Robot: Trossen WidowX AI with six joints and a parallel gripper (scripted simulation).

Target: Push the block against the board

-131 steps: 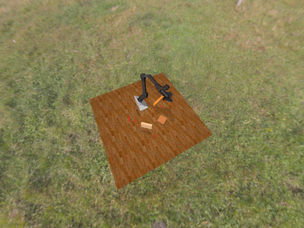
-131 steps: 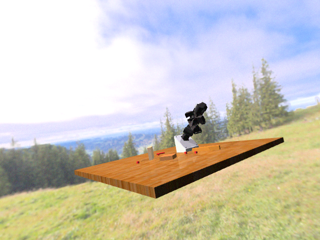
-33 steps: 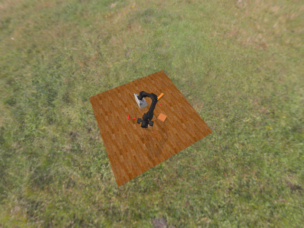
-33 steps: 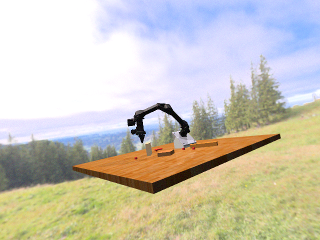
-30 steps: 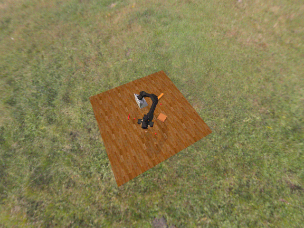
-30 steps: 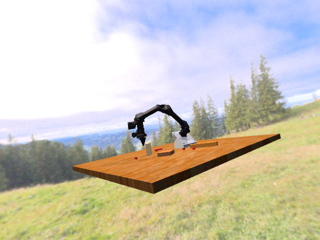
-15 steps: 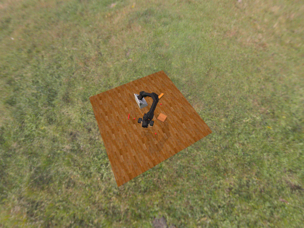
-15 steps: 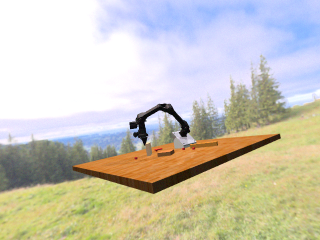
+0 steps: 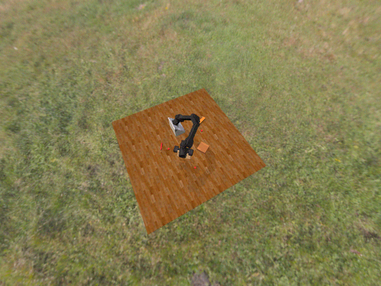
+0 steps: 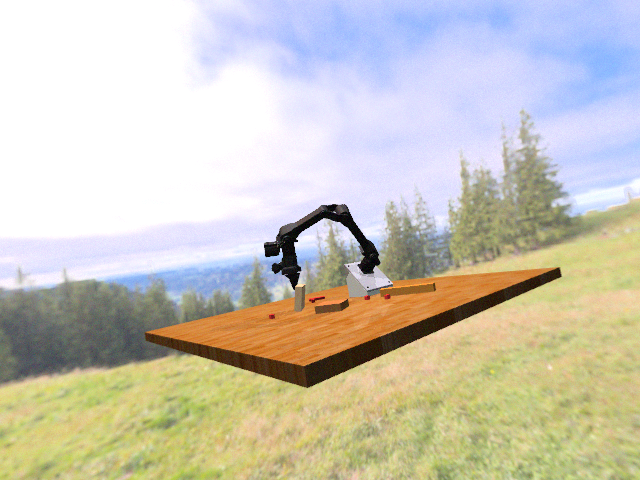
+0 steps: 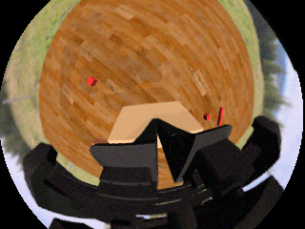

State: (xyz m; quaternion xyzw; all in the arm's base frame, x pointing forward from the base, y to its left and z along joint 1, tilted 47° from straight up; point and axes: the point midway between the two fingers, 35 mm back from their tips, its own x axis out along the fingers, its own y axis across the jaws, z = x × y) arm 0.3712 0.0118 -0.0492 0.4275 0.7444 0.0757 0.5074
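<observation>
Now: the tan board 10 mm behind my gripper tip, 10 mm to the left of it and 30 mm below it. Round my gripper tip: orange-brown square block 30 mm behind, 230 mm to the left, 70 mm below; long orange bar 340 mm behind, 310 mm to the left, 70 mm below.
</observation>
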